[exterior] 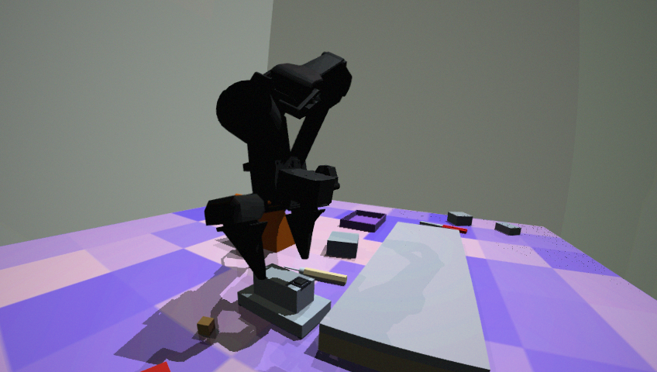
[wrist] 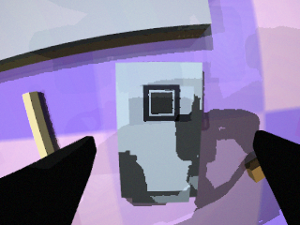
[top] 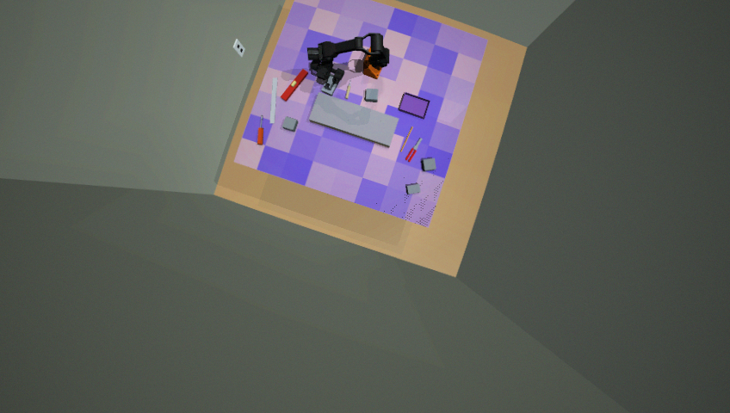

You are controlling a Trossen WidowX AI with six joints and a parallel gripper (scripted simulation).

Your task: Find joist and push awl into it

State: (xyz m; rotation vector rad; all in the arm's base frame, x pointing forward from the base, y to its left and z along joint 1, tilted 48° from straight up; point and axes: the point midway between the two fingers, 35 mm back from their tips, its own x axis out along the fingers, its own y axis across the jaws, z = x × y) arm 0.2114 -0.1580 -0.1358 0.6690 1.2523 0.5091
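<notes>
Now: the stud finder 3 cm below my gripper tip and 1 cm to the left of it. Also, from my gripper tip: stud finder light 2 cm below, 2 cm ahead, 1 cm to the left; then tan cube 9 cm to the right, 7 cm below, 6 cm behind; then awl 12 cm to the left, 7 cm below, 4 cm behind.
</notes>
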